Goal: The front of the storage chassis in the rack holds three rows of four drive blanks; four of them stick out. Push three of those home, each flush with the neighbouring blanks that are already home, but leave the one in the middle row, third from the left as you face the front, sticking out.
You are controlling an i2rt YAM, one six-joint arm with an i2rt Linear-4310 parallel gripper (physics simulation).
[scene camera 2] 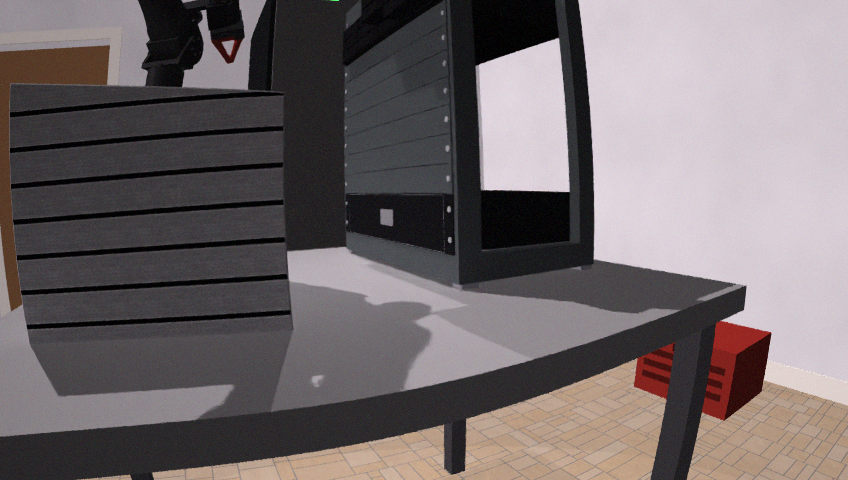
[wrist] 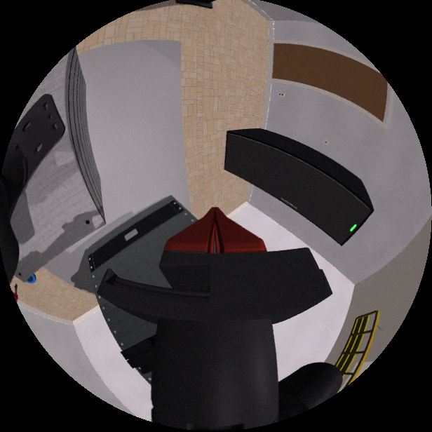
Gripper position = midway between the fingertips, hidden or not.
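Gripper, mine (wrist: 214, 212). Rack (scene camera 2: 413, 198). Same rack (wrist: 133, 250).
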